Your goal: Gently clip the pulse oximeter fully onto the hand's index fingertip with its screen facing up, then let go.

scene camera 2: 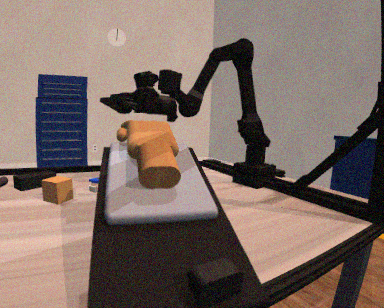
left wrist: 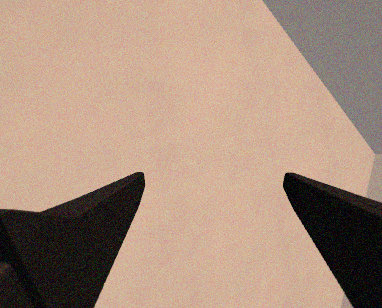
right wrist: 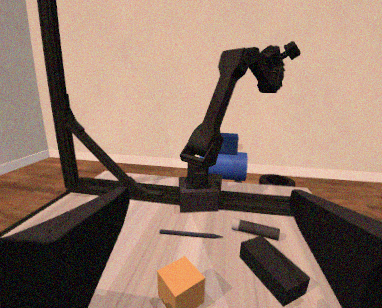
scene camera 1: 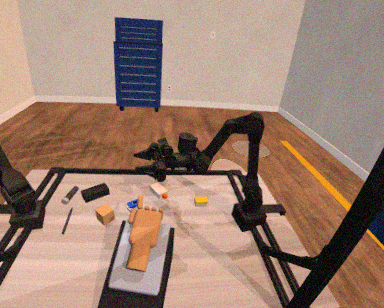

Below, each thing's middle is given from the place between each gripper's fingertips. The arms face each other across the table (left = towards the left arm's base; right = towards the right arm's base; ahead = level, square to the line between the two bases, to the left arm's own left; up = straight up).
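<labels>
The black block (right wrist: 278,274) has my left hand 740 mm to the left of it, 100 mm past it and 470 mm above it. Counted from the same left hand, the orange cube (scene camera 2: 56,190) is 810 mm to the right, 240 mm behind and 460 mm below.
From my right hand, the orange cube is 120 mm to the left, 40 mm behind and 220 mm below; the black block is 190 mm to the left, 100 mm ahead and 230 mm below. Going by their middles, of the things named here the orange cube is the nearest to my right hand.
</labels>
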